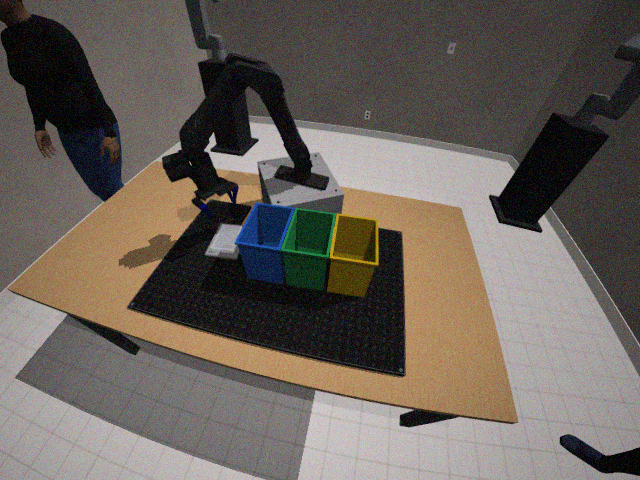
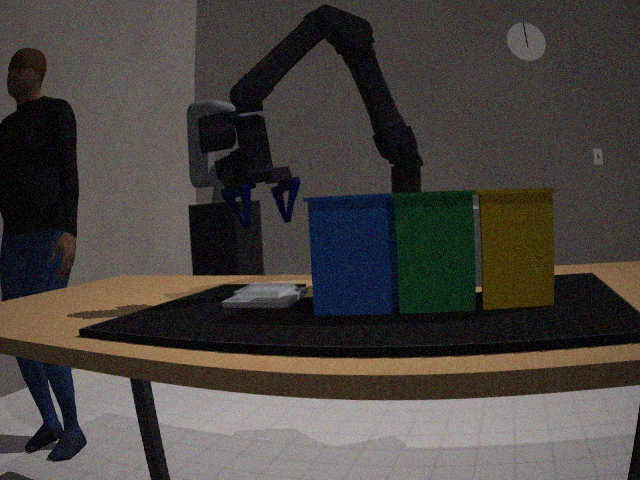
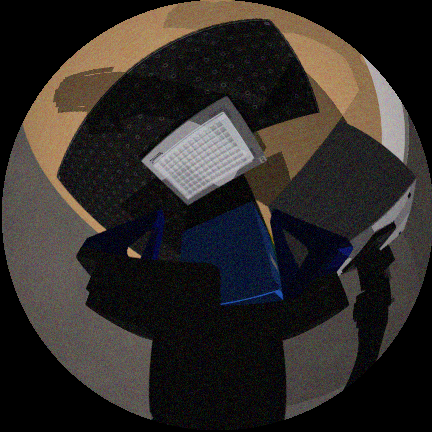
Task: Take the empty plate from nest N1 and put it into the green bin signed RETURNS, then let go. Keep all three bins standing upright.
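Frame: origin at the arm's base, x right, y ahead, z up, level; millimetres.
Seen in the pictures: gripper, fingertip midpoint: point(image 1: 223, 211) point(image 2: 268, 225) point(image 3: 216, 214); arm's base at its link origin: point(image 1: 302, 178) point(image 3: 365, 251).
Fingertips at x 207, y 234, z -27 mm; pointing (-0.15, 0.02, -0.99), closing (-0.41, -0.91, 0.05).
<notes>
Offsets run from my fingertips to a thing's top centre. Level surfaces: height alone.
A pale well plate {dx +6, dy +15, dz -110 mm} point(image 1: 227, 239) point(image 2: 266, 289) point(image 3: 202, 157) sits in a grey nest point(image 2: 235, 303) point(image 3: 227, 106) on the black mat, left of the bins. No nest label is readable. The green bin {dx -320, dy +39, dz +43 mm} point(image 1: 309, 268) point(image 2: 435, 253) stands upright between the blue bin {dx -189, dy +52, dz +43 mm} point(image 1: 264, 263) point(image 2: 351, 255) point(image 3: 227, 245) and the yellow bin {dx -451, dy +26, dz +43 mm} point(image 1: 351, 276) point(image 2: 516, 250), both also upright. No sign on the green bin is readable. My gripper point(image 1: 221, 202) point(image 2: 266, 223) point(image 3: 216, 214) is open and empty. It hangs well above the plate's level, with its fingertips about as high as the bins' upper part.
The black mat {dz -136 mm} point(image 1: 258, 320) point(image 2: 170, 333) point(image 3: 200, 65) lies on the wooden table {dz -149 mm} point(image 1: 449, 320) point(image 2: 258, 365). The arm's grey base block point(image 1: 310, 195) point(image 3: 345, 175) stands behind the bins. A person point(image 1: 62, 87) point(image 2: 38, 180) stands beyond the table at the left.
</notes>
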